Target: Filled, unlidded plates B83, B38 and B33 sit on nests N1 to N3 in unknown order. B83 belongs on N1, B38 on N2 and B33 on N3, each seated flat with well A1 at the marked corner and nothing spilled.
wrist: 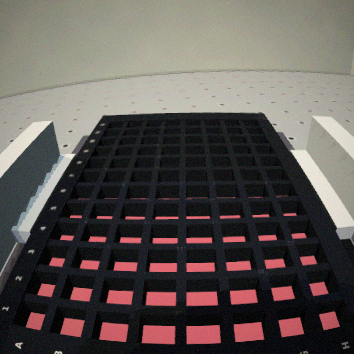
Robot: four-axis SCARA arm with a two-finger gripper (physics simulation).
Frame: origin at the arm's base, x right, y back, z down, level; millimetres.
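Where they show: gripper, fingertip midpoint: [181,138].
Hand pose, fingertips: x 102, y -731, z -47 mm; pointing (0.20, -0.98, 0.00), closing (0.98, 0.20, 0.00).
Things, the pixels of their top centre, and the offset from my fingertips. "*": a spot on its surface instead. Level surfaces: height alone.
- black plate, middle of its top: [182,181] dx -5, dy +23, dz +4 mm
- block, surface spot: [82,144] * dx -47, dy -53, dz +22 mm
- pale deck, its level: dz +34 mm
A black plate [181,254] with a grid of wells fills the lower and middle part of the wrist view. Pink liquid shows in the nearer rows; the far wells look dark at this angle. Letters A, B, G and H run along the near edge and row numbers up the left edge, with A1 at the near left corner. My gripper [181,138] is shut on this plate, with one pale finger along each long side. The plate's name label does not show. Its underside is hidden, so I cannot tell if it is seated or held above something.
Dark grey edges of a block [82,144] stick out beside the plate's far half on both sides, partly hidden by it. A pale deck [200,92] with small holes lies beyond the plate, and a plain grey-green wall [175,35] stands behind.
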